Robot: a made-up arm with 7 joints. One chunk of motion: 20 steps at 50 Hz.
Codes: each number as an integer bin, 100 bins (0 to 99) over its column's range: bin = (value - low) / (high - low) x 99, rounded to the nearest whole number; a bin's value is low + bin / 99 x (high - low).
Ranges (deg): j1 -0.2..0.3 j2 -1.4..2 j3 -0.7..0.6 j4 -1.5..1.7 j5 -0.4..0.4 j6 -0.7..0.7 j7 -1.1..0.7
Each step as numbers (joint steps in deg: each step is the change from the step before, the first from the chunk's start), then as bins.
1 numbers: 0.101 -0.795 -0.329 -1.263 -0.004 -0.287 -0.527
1 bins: 60 18 28 7 49 29 32
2 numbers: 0.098 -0.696 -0.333 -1.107 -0.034 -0.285 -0.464
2 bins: 59 20 28 12 45 29 35
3 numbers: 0.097 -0.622 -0.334 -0.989 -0.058 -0.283 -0.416
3 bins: 59 23 28 16 42 29 38
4 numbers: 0.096 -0.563 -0.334 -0.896 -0.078 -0.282 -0.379
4 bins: 59 24 28 19 40 30 40
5 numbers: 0.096 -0.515 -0.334 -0.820 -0.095 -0.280 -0.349
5 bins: 59 26 28 21 38 30 41
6 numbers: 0.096 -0.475 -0.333 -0.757 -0.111 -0.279 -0.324
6 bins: 59 27 28 23 36 30 43
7 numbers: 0.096 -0.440 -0.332 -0.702 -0.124 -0.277 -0.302
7 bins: 59 28 28 25 34 30 44
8 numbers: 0.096 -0.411 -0.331 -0.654 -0.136 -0.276 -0.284
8 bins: 59 29 28 26 33 30 45
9 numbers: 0.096 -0.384 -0.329 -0.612 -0.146 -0.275 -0.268
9 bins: 59 30 28 27 31 30 46
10 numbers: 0.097 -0.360 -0.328 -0.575 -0.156 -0.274 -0.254
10 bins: 59 30 28 29 30 30 47
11 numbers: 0.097 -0.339 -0.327 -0.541 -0.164 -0.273 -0.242
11 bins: 59 31 28 30 29 30 47
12 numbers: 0.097 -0.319 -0.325 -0.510 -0.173 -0.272 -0.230
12 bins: 59 31 29 31 28 30 48
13 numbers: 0.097 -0.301 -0.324 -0.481 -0.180 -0.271 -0.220
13 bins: 59 32 29 32 27 30 48
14 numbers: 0.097 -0.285 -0.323 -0.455 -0.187 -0.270 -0.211
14 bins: 59 32 29 32 26 30 49
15 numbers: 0.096 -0.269 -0.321 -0.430 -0.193 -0.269 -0.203
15 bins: 59 33 29 33 26 30 49
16 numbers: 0.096 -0.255 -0.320 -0.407 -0.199 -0.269 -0.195
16 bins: 59 33 29 34 25 30 50
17 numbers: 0.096 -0.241 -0.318 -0.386 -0.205 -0.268 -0.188
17 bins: 59 34 29 34 24 31 50
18 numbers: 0.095 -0.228 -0.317 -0.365 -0.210 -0.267 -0.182
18 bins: 58 34 29 35 24 31 50
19 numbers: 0.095 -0.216 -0.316 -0.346 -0.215 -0.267 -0.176
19 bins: 58 34 29 36 23 31 51
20 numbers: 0.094 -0.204 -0.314 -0.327 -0.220 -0.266 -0.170
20 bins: 58 35 29 36 22 31 51
